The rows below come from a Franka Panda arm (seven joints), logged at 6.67 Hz.
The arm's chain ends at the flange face. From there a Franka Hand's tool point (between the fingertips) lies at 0.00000 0.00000 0.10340 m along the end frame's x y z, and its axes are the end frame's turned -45 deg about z.
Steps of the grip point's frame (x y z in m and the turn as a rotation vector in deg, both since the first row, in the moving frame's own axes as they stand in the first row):
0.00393, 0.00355, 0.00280, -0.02, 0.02, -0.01
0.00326, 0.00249, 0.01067, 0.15, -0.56, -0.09
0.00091, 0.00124, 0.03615, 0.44, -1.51, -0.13
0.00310, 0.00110, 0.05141, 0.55, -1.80, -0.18
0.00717, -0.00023, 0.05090, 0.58, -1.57, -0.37
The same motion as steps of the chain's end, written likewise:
0.00524, -0.00027, 0.00280, 0.00, 0.03, -0.01
0.00497, -0.00107, 0.01068, -0.29, -0.50, -0.09
0.00401, -0.00113, 0.03619, -0.76, -1.38, -0.13
0.00597, -0.00301, 0.05147, -0.88, -1.66, -0.18
0.00765, -0.00650, 0.05094, -0.70, -1.52, -0.37

